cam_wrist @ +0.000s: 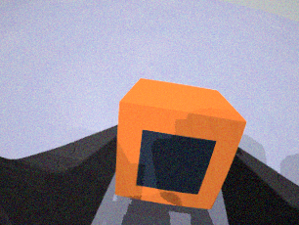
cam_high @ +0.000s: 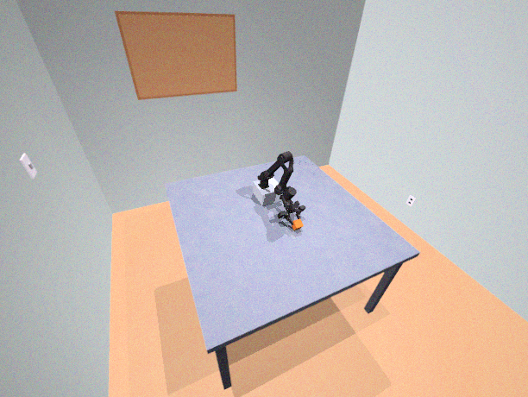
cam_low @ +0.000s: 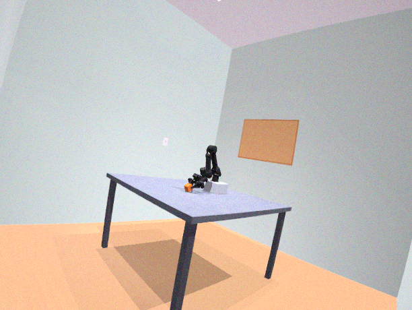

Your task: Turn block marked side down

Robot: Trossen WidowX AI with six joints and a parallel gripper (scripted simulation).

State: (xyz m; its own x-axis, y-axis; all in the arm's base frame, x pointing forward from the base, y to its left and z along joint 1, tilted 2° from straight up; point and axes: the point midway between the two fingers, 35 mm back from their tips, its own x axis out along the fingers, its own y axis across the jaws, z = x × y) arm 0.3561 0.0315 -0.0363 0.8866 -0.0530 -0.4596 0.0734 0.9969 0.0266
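The block lies 10 mm behind my gripper tip.
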